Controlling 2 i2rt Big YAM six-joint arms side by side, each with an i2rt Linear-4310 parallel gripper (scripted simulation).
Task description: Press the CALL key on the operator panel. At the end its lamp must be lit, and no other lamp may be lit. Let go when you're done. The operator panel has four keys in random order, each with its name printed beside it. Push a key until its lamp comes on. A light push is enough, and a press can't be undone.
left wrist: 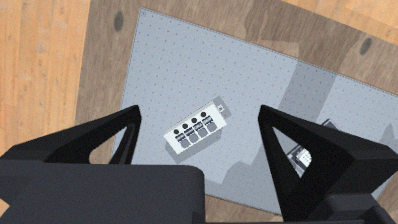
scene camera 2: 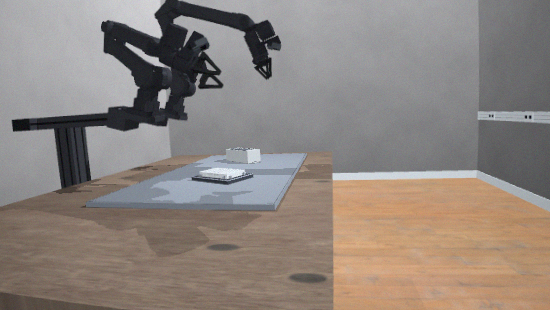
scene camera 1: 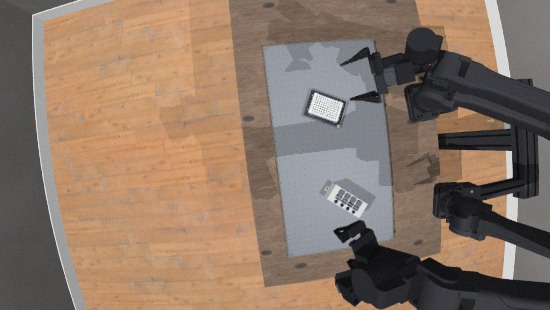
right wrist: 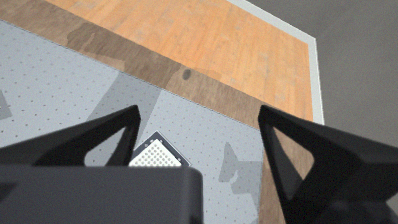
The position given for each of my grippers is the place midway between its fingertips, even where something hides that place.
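My left gripper (scene camera 1: 342,245) (left wrist: 199,111) is there for me to see. So is my right gripper (scene camera 2: 221,80), which I also find at (right wrist: 199,111). A white dotted block is visible at (right wrist: 151,156). As for the white operator panel, I see it at (scene camera 1: 332,194) and again at (left wrist: 210,112).
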